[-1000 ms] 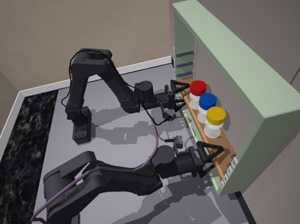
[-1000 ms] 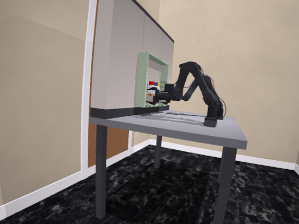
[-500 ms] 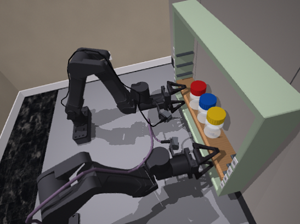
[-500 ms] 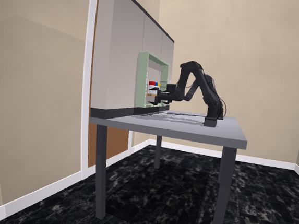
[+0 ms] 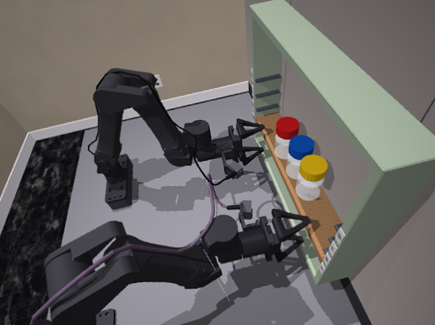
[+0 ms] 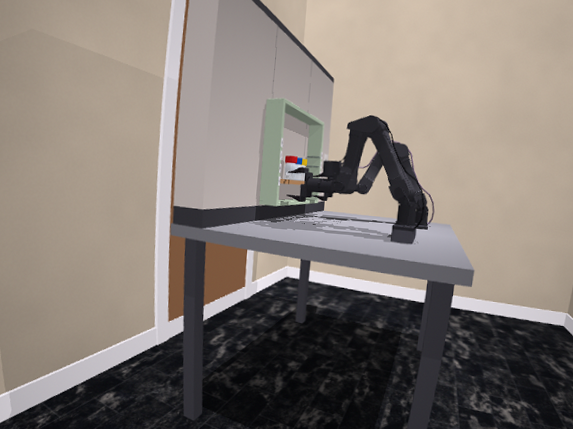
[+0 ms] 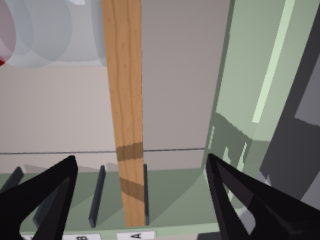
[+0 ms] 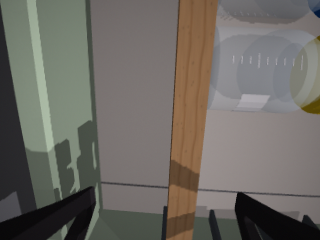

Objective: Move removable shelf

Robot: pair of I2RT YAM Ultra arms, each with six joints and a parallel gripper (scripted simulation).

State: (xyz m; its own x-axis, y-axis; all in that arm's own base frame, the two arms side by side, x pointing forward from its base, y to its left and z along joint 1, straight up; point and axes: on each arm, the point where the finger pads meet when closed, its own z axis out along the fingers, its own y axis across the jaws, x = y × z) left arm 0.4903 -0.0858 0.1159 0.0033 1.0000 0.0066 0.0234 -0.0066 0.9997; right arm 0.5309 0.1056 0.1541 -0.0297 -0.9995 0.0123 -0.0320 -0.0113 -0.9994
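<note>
The yellow-capped bottle lies 8 cm to the left of my right hand, 7 cm above it and 4 cm ahead of it. Also, from my right hand: green wall rack 15 cm to the left, 12 cm above, 3 cm ahead; then blue-capped bottle 15 cm to the left, 7 cm above, 3 cm ahead; then wooden shelf 16 cm to the left, 3 cm ahead, 1 cm above.
The rack slot is 80 mm to the left of my left hand, 50 mm above it and 20 mm ahead of it. Also, from my left hand: blue-capped bottle: 150 mm to the right, 70 mm above, 60 mm ahead; wooden shelf: 150 mm to the right, 60 mm ahead, 10 mm above; red-capped bottle: 80 mm to the right, 70 mm above, 50 mm ahead.
</note>
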